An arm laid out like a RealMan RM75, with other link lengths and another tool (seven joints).
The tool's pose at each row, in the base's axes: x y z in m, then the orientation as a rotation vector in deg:
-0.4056 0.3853 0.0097 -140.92 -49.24 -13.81
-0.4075 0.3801 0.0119 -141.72 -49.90 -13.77
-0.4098 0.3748 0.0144 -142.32 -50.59 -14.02
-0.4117 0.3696 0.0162 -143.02 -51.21 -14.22
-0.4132 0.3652 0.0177 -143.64 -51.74 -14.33
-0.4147 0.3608 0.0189 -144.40 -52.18 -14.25
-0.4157 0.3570 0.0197 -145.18 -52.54 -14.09
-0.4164 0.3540 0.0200 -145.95 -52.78 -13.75
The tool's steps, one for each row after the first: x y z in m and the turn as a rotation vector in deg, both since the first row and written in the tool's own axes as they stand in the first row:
-0.0035 0.0014 -0.0046 -0.83 -0.46 -0.32
-0.0073 0.0024 -0.0095 -1.58 -0.68 -0.75
-0.0110 0.0039 -0.0138 -2.39 -0.95 -1.10
-0.0140 0.0053 -0.0174 -3.09 -1.22 -1.38
-0.0171 0.0068 -0.0207 -3.84 -1.63 -1.54
-0.0196 0.0084 -0.0234 -4.56 -2.08 -1.62
-0.0217 0.0098 -0.0252 -5.21 -2.60 -1.59

